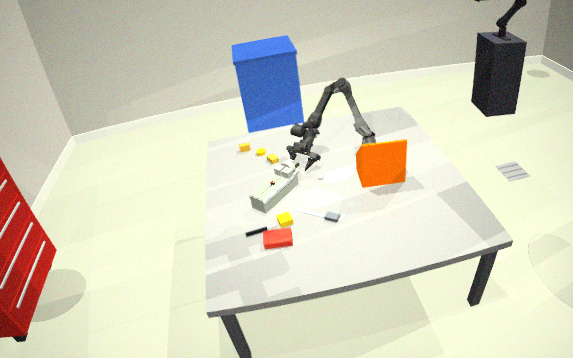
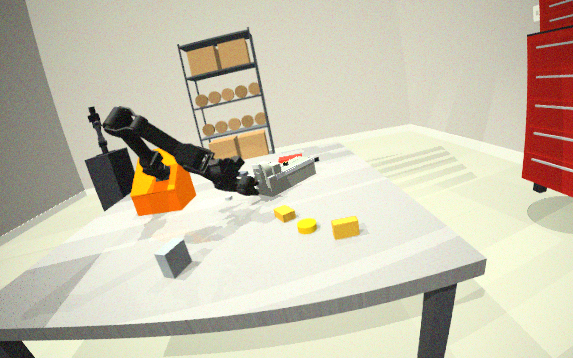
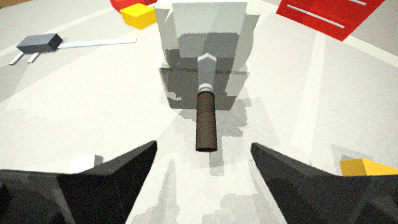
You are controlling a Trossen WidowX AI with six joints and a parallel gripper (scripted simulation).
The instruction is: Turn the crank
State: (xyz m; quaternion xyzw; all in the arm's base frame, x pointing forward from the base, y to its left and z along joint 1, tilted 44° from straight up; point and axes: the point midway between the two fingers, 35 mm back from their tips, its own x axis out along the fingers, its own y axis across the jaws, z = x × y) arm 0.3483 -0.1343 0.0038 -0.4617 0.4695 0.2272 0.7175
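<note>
Right now my gripper tip is 10 mm short of the dark brown crank handle, 10 mm to the right of it and 20 mm below it. From my gripper tip the other things lie so: yellow block 90 mm ahead, 350 mm to the left, 20 mm below; grey cube 130 mm behind, 370 mm to the right; red pointer 130 mm ahead, 160 mm to the left, 50 mm above.
</note>
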